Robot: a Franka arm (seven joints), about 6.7 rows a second.
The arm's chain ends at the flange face. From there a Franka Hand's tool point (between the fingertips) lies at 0.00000 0.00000 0.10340 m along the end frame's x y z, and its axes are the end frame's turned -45 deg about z.
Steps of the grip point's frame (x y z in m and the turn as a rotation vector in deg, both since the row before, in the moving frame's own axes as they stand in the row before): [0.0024, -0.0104, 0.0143, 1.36, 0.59, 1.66]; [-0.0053, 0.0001, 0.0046, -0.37, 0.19, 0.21]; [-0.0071, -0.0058, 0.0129, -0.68, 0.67, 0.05]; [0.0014, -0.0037, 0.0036, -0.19, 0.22, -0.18]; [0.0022, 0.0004, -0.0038, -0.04, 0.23, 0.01]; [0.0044, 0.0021, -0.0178, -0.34, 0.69, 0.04]
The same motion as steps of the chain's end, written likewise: [-0.0047, -0.0065, 0.0143, 1.38, -0.54, 1.66]; [-0.0044, 0.0036, 0.0046, -0.13, 0.40, 0.21]; [-0.0108, 0.0009, 0.0129, -0.01, 0.95, 0.05]; [-0.0021, -0.0036, 0.0036, 0.02, 0.29, -0.18]; [0.0015, -0.0010, -0.0038, 0.13, 0.19, 0.01]; [0.0033, -0.0012, -0.0178, 0.25, 0.73, 0.04]
